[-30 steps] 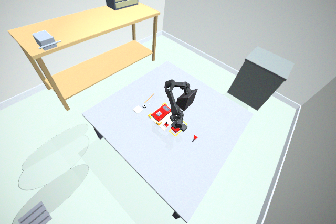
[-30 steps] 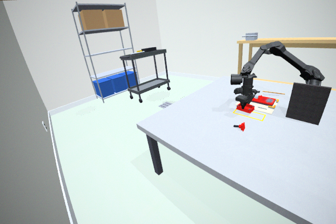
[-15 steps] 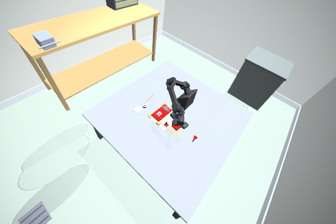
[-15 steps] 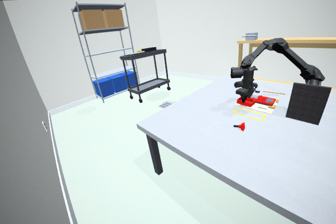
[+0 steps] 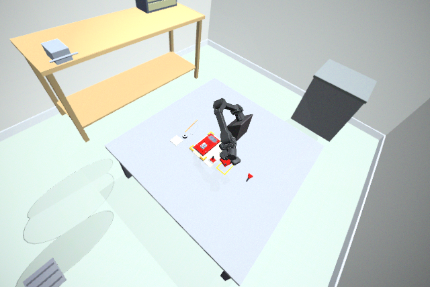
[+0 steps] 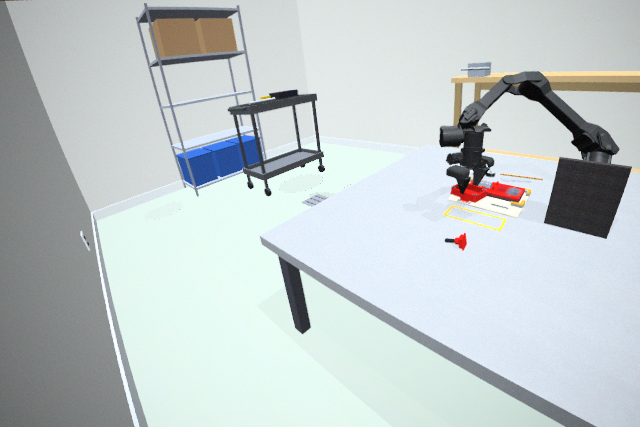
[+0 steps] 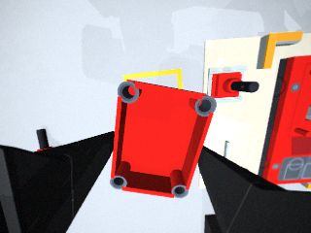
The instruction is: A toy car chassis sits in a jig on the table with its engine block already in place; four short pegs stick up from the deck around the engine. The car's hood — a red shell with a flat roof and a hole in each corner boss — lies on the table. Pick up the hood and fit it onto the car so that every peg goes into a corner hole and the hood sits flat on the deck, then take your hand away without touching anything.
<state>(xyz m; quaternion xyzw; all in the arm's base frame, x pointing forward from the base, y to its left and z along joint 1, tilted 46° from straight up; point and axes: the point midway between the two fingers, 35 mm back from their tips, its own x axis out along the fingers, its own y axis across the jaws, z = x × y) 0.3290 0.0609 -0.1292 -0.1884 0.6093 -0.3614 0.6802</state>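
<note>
The grey holder lies 100 mm to the right of my gripper tip, 60 mm below it and 40 mm ahead of it. From my gripper tip the other things lie so: wheel: 420 mm to the right, 90 mm below, 30 mm ahead; grey engine block: 230 mm to the right, 70 mm below; red hood: 10 mm below.
</note>
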